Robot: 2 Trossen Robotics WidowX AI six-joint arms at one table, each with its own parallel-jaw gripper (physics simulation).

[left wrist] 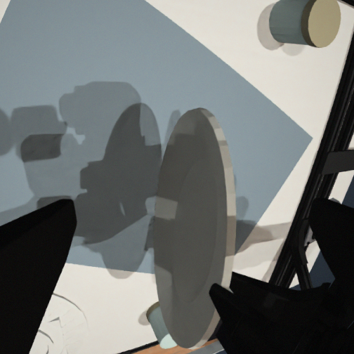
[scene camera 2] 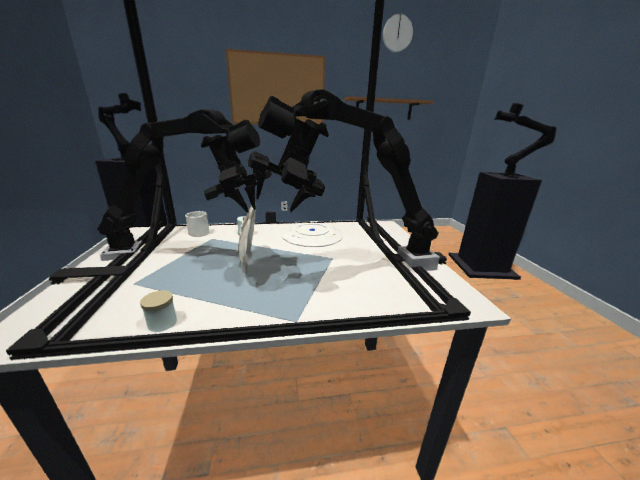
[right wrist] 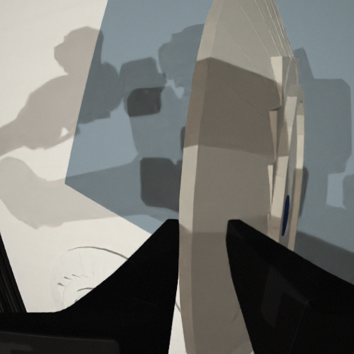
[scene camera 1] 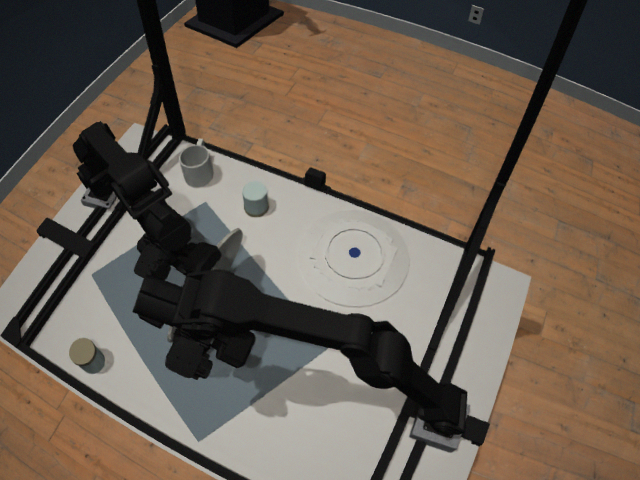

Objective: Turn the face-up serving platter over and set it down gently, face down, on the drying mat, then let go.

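Observation:
The serving platter stands nearly upright over the blue-grey drying mat. Its plain underside shows in the left wrist view; its face, with a blue spot, is seen edge-on in the right wrist view. I cannot tell if its lower edge touches the mat. My right gripper is shut on the platter's upper rim. My left gripper is open and empty, above and beside the platter; its fingers are hidden from above by the arm.
A round white plate with a blue spot lies right of the mat. A grey mug and a mint-lidded jar stand near the far edge. A beige-lidded jar stands near-left. Both arms are close together.

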